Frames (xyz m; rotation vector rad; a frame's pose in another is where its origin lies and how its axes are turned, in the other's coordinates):
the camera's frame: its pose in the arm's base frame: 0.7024 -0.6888 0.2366 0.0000 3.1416 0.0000
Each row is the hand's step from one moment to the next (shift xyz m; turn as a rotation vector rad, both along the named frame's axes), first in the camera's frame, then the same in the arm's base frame.
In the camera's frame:
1: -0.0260 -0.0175 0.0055 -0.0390 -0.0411 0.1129
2: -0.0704 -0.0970 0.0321 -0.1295 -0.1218 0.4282
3: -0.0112 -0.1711 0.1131 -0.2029 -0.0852 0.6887
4: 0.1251 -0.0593 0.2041 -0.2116 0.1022 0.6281
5: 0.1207 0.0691 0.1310 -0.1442 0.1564 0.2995
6: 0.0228 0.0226 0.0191 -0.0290 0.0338 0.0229
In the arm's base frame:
1: 0.0260 -0.0175 -0.0055 0.0390 -0.0411 -0.1129
2: 0.0704 -0.0970 -0.0321 0.1295 -0.1218 -0.4282
3: 0.0112 -0.1711 -0.1131 0.2029 -0.0852 -0.6887
4: -0.1251 -0.0593 -0.2041 0.2116 0.1022 -0.6281
5: -0.1207 0.0691 -0.1310 0.1442 0.1564 -0.2995
6: -0.0228 0.0226 -0.0191 0.0290 0.0338 -0.0229

